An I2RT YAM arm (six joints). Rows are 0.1 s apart.
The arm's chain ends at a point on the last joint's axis. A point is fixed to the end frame.
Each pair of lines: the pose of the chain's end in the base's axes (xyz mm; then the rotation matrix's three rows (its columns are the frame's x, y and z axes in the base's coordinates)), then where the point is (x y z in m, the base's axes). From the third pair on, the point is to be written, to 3 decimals.
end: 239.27 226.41 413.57; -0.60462 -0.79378 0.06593; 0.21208 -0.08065 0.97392; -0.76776 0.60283 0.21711
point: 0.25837 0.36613 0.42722
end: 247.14 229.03 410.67; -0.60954 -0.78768 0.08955; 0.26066 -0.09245 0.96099; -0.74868 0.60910 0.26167
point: 0.26941 0.36752 0.43061
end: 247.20 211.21 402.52; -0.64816 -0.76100 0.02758; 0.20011 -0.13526 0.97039; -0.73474 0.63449 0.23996
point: 0.260 0.351 0.419
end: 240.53 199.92 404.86; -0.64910 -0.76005 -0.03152; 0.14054 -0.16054 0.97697; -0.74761 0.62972 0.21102
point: 0.245 0.341 0.417
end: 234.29 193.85 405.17; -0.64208 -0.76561 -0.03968; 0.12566 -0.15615 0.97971; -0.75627 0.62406 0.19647
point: 0.238 0.335 0.416
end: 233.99 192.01 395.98; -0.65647 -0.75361 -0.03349; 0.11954 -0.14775 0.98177; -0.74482 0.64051 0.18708
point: 0.238 0.333 0.405
